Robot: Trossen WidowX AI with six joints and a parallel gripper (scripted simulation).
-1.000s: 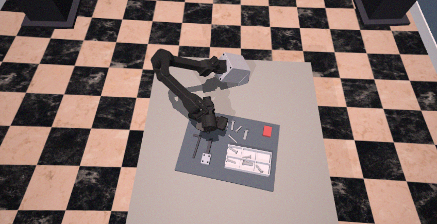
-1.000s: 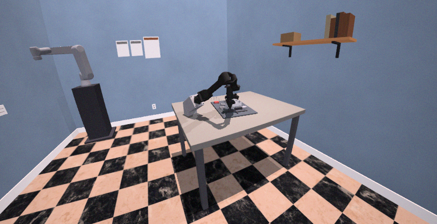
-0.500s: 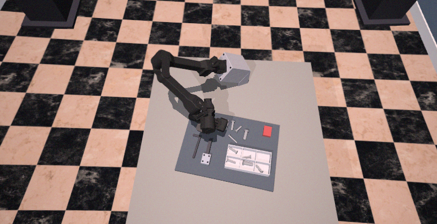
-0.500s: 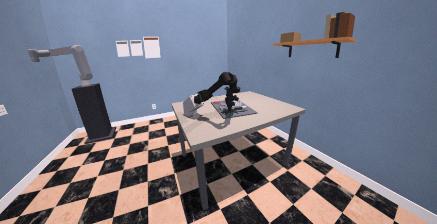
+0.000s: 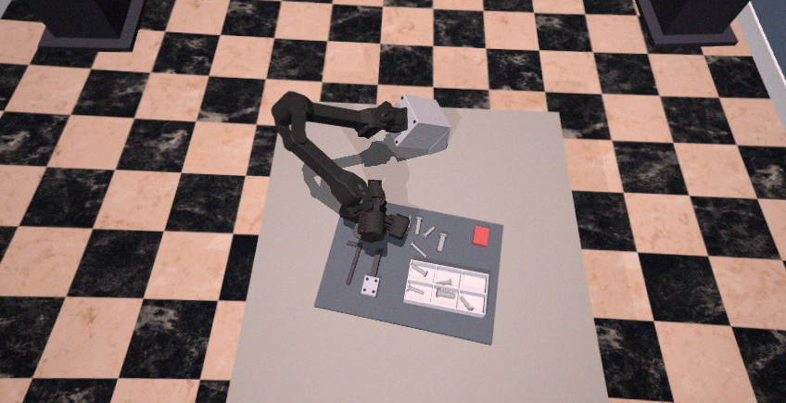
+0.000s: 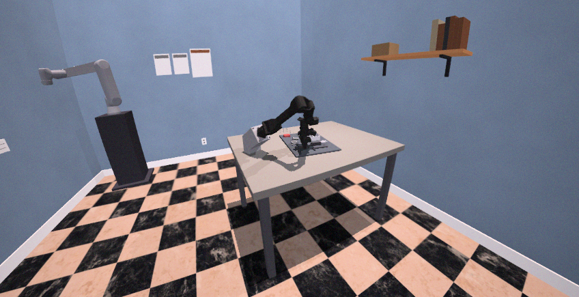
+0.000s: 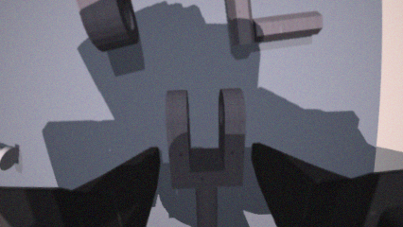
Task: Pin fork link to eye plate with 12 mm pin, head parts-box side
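The dark fork link is 30 mm below my hand. Also, from my hand: dark l-shaped bar (70 mm ahead, 60 mm to the right, 40 mm below); then pin (120 mm to the left, 60 mm ahead, 40 mm below); then eye plate (90 mm ahead, 30 mm below, 10 mm to the left).
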